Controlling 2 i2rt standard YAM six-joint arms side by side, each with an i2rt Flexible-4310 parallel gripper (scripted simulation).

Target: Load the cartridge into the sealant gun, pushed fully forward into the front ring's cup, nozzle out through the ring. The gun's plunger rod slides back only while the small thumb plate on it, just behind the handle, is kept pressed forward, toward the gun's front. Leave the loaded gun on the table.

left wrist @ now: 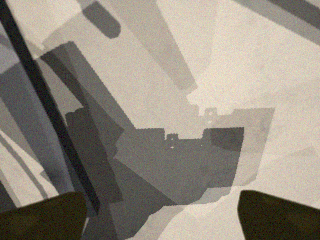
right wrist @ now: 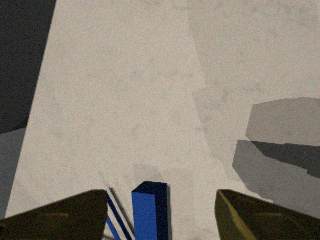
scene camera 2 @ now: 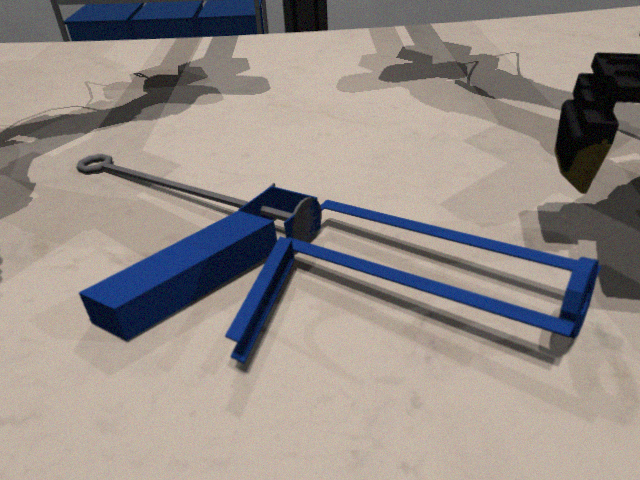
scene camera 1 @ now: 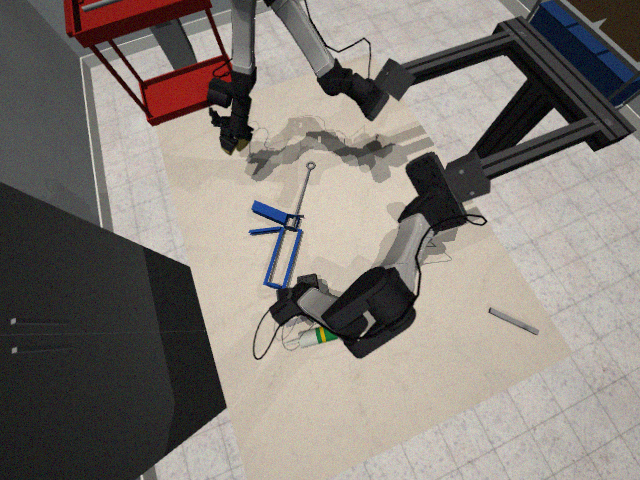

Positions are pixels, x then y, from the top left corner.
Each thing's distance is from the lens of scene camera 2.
blue sealant gun (scene camera 2: 125,304): 0.42 m
